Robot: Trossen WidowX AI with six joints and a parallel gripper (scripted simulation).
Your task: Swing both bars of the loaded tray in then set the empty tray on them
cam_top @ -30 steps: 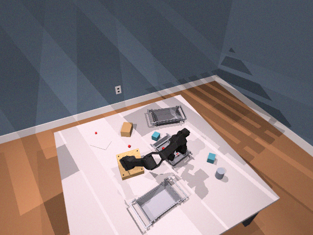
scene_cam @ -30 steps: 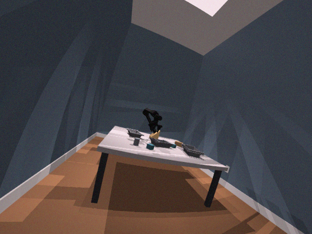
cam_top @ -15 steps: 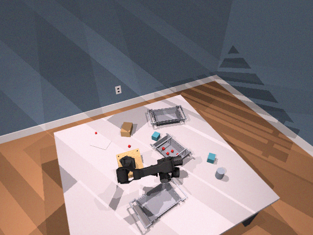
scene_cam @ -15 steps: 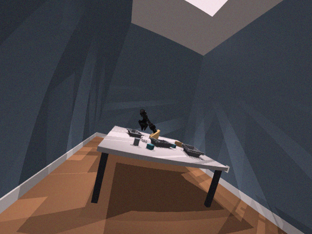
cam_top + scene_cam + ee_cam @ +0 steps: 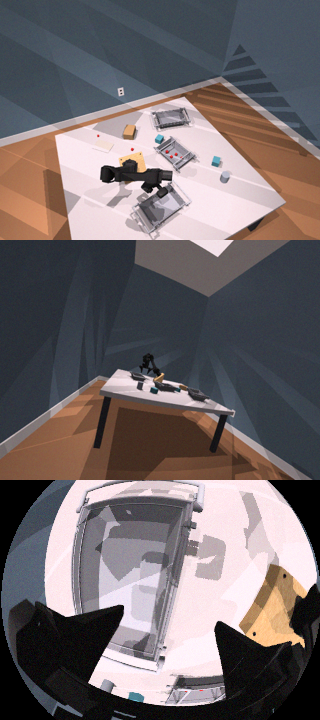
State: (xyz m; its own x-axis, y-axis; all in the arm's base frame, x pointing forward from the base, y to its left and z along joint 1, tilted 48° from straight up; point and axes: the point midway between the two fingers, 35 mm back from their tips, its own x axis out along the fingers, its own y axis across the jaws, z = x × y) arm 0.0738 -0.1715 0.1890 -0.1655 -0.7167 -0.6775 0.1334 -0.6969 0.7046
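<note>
My gripper tip is 8 cm to the left of the plastic tray and 5 cm above it. Round my gripper tip: tan block (62 cm to the left, 9 cm ahead, 7 cm below); then grey cylinder (49 cm ahead, 13 cm to the right, 6 cm below); then flat cream card (61 cm to the left, 15 cm behind, 10 cm below).
</note>
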